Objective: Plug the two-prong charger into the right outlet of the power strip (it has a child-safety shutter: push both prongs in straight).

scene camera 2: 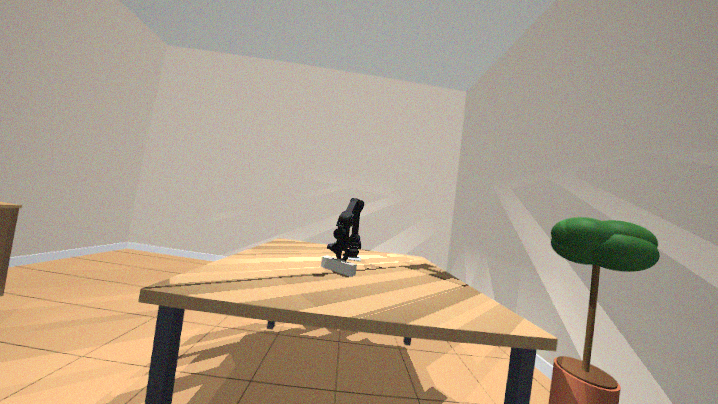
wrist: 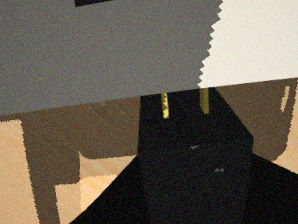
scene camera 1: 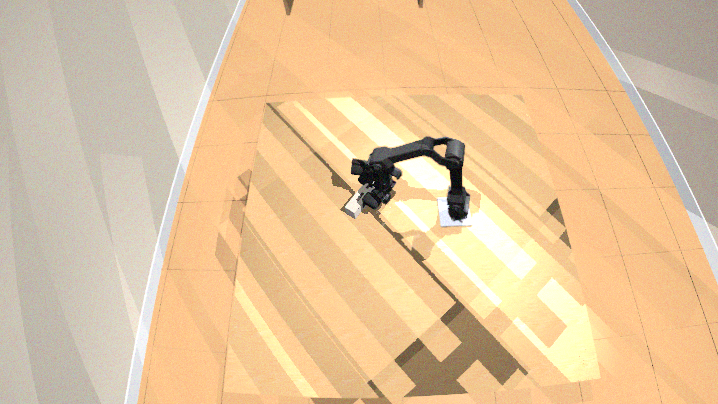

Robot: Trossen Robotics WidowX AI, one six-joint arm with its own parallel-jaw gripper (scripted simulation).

Scene:
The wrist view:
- my gripper: 184,158
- black two-prong charger: 195,153, held by my gripper

